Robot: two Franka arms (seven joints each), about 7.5 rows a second.
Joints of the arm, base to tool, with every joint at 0 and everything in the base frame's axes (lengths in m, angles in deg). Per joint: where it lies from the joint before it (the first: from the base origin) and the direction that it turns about. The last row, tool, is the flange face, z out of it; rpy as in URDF.
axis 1: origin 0 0 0.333 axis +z
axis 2: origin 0 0 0 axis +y
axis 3: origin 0 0 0.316 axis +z
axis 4: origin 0.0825 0 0 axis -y
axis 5: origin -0.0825 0 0.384 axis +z
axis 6: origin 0 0 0 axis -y
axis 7: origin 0.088 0 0 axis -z
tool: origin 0 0 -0.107 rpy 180 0 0
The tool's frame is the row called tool.
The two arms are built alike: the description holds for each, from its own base.
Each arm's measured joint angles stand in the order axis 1, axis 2, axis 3, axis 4, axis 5, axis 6, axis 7.
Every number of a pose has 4 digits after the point. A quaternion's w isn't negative.
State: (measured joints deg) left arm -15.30 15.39 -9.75 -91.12 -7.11 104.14 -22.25; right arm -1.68 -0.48 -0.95 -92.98 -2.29 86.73 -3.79
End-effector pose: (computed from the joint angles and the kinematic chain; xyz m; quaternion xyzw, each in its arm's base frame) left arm 0.5782 -0.2700 0.4785 0.9964 -0.0055 -0.0503 0.0678; right arm 0.5431 -0.0295 0.6001 0.9985 0.0100 -0.0514 0.0171
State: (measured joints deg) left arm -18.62 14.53 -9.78 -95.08 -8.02 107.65 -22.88; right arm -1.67 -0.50 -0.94 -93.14 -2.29 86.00 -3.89
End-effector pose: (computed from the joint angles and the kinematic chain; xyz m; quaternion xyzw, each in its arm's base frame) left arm 0.5557 -0.3024 0.4603 0.9958 -0.0234 -0.0519 0.0722; right arm 0.5414 -0.0292 0.5981 0.9981 0.0109 -0.0589 0.0166
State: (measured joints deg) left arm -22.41 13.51 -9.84 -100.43 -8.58 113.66 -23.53; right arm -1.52 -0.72 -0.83 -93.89 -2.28 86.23 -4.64
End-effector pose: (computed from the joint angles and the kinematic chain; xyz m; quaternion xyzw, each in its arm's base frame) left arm 0.5281 -0.3360 0.4362 0.9951 -0.0434 -0.0424 0.0776; right arm 0.5403 -0.0267 0.5944 0.9978 0.0198 -0.0616 0.0161
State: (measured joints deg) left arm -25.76 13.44 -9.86 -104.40 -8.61 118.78 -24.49; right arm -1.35 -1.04 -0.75 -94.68 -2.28 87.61 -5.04
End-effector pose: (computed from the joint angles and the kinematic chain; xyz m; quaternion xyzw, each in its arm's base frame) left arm 0.5043 -0.3634 0.4121 0.9945 -0.0587 -0.0350 0.0791; right arm 0.5410 -0.0243 0.5928 0.9981 0.0258 -0.0537 0.0165
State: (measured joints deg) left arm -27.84 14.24 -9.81 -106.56 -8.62 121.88 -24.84; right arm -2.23 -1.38 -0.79 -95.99 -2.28 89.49 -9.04
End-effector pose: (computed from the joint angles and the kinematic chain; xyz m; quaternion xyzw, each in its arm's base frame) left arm 0.4901 -0.3794 0.3907 0.9939 -0.0695 -0.0351 0.0782; right arm 0.5414 -0.0329 0.5879 0.9974 0.0532 -0.0465 0.0149
